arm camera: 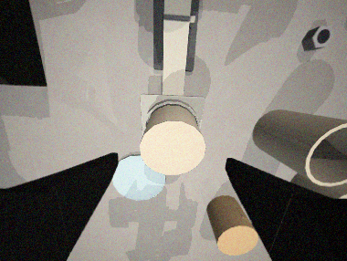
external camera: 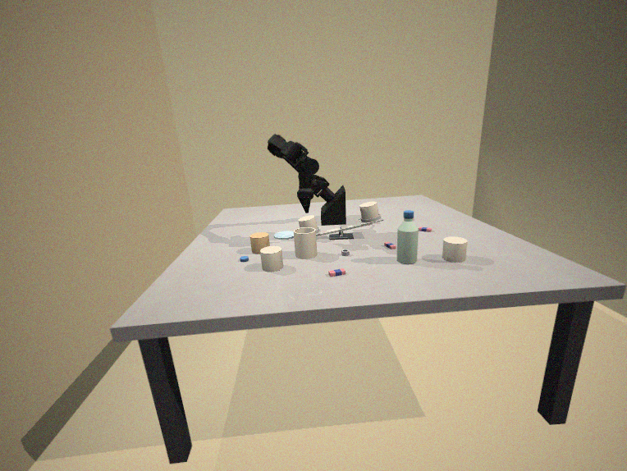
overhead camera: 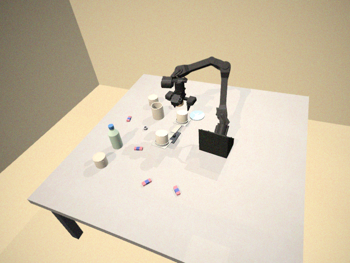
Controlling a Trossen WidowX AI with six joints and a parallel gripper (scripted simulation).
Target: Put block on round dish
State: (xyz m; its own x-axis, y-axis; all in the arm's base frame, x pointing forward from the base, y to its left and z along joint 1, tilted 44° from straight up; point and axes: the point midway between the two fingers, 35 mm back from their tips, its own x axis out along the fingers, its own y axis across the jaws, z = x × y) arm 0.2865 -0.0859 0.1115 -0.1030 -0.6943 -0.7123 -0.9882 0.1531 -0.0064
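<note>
Now: the green block 8 cm below my gripper tip. Also, from my gripper tip: pale blue round dish: 12 cm below, 10 cm to the right, 7 cm behind; balance: 13 cm to the left, 8 cm below, 2 cm ahead; orange cylinder: 18 cm to the right, 11 cm ahead, 9 cm below.
</note>
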